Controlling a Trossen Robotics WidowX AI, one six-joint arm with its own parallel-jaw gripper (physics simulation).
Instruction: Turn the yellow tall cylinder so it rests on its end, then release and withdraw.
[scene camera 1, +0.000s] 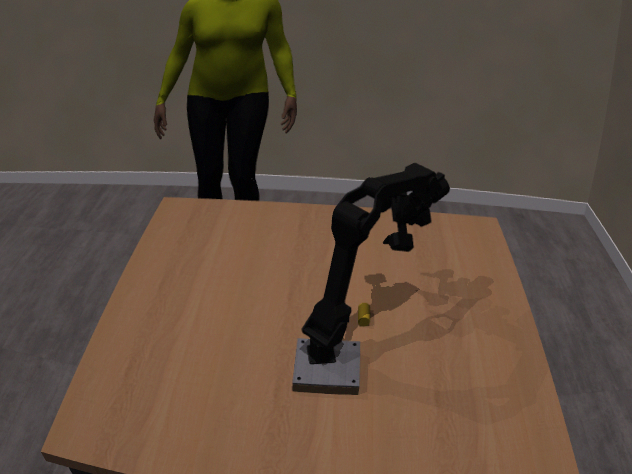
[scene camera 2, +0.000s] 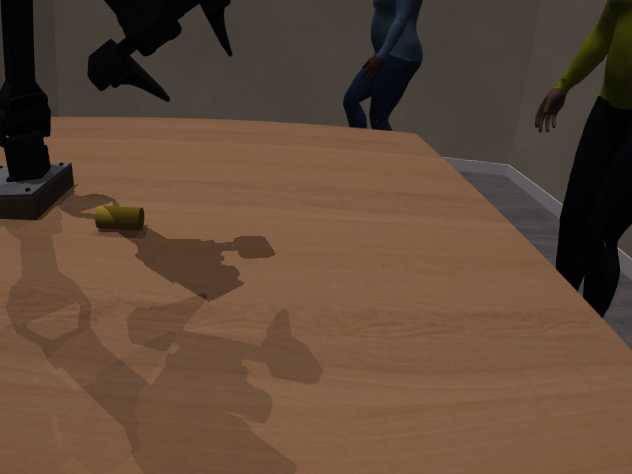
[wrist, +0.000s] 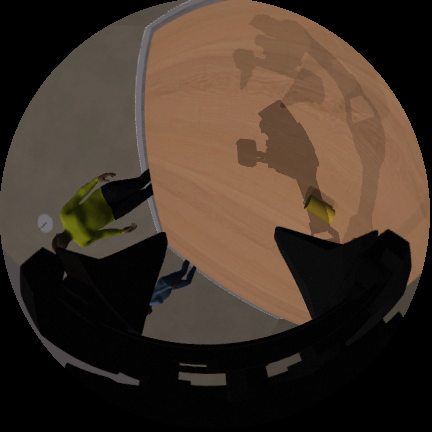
Note:
I see my gripper (scene camera 2: 199, 77).
My gripper is seen too in scene camera 1 (scene camera 1: 382, 227) and in the wrist view (wrist: 221, 235).

